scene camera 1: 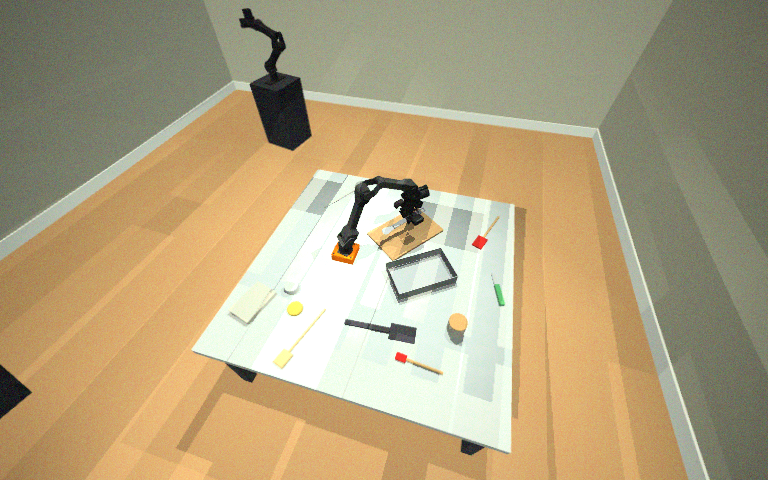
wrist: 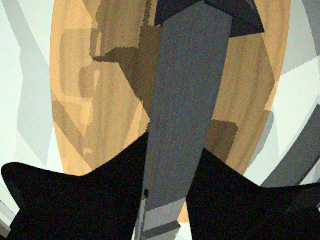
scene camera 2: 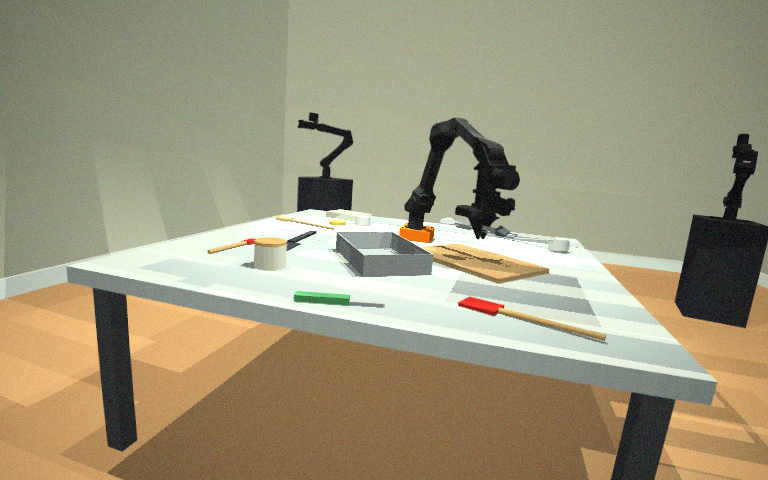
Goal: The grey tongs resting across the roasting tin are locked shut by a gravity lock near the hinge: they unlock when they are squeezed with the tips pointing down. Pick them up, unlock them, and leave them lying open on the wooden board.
Scene:
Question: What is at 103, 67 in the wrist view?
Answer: A wooden board.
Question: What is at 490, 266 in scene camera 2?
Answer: A wooden board.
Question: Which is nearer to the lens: the cream block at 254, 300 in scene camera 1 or the black spatula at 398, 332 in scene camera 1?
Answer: The black spatula.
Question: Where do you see a red spatula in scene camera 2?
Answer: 489, 308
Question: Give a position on a roasting tin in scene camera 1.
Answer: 419, 273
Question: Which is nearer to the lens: the cork-topped pot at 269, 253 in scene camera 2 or the green-handled tool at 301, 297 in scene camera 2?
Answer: The green-handled tool.

